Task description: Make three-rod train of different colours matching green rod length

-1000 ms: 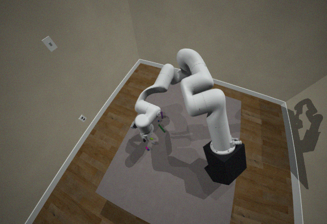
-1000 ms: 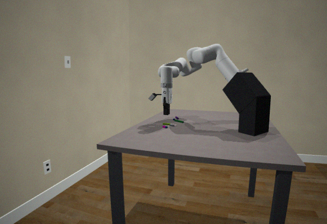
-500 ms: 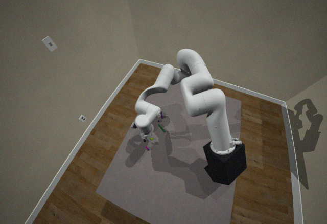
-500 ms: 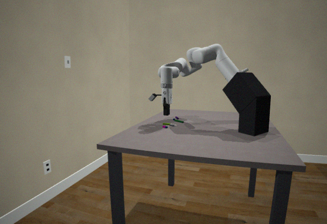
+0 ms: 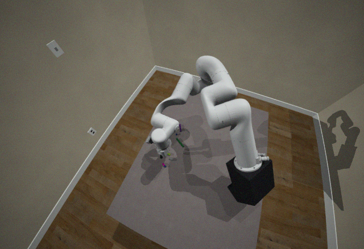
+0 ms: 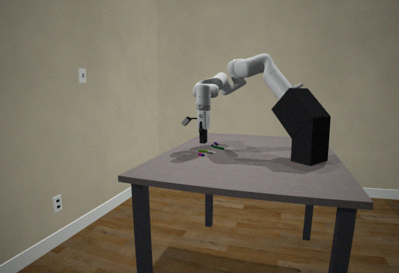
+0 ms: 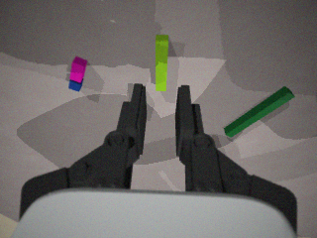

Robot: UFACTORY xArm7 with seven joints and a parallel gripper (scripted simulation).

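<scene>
The lime rod is 70 mm below my hand. The rest, counted from my hand: magenta rod (10 mm ahead, 80 mm to the left, 70 mm below); grey rod (30 mm behind, 40 mm to the left, 70 mm below); green rod (80 mm behind, 90 mm to the right, 70 mm below).
</scene>
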